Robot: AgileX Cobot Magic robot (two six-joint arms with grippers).
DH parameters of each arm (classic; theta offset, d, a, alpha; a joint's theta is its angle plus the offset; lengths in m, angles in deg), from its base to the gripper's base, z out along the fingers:
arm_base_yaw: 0 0.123 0 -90
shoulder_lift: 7.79 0 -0.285 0
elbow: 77.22 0 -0.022 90
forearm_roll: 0 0.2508 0 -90
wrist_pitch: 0 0 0.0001 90
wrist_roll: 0 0.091 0 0
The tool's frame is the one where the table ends.
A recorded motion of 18 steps. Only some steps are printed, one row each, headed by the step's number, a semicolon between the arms.
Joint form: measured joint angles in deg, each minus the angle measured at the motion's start. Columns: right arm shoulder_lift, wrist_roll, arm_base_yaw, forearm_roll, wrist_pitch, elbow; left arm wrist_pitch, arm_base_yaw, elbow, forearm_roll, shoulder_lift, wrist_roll.
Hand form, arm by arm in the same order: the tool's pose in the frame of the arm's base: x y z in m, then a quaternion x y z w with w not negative. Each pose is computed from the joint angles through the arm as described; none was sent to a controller.
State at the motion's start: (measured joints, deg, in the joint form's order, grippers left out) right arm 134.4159 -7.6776 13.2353 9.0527 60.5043 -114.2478; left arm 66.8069 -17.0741 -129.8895 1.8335 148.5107 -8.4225
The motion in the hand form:
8: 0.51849 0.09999 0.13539 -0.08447 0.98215 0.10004 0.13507; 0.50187 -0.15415 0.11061 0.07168 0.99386 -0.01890 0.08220
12: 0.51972 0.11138 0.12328 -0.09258 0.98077 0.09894 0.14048; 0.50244 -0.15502 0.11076 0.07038 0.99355 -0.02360 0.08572
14: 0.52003 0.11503 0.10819 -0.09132 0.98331 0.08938 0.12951; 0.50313 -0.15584 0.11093 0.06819 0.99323 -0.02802 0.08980
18: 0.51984 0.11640 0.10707 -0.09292 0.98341 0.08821 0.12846; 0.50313 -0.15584 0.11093 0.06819 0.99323 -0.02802 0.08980
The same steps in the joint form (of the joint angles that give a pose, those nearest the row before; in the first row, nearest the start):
8: 10.31 2.86 -4.07 2.58 0.86 -12.89; -0.06 0.00 0.00 -1.83 -0.06 -0.40
12: 11.75 2.92 -2.81 2.35 -1.26 -12.95; -0.57 0.00 0.00 -2.29 -0.06 -0.40
14: 13.64 4.07 -2.23 1.03 -1.37 -13.52; -1.15 0.00 0.00 -2.69 -0.06 -0.52
18: 13.81 4.13 -2.06 0.86 -1.32 -13.64; -1.15 0.00 0.00 -2.69 -0.06 -0.52

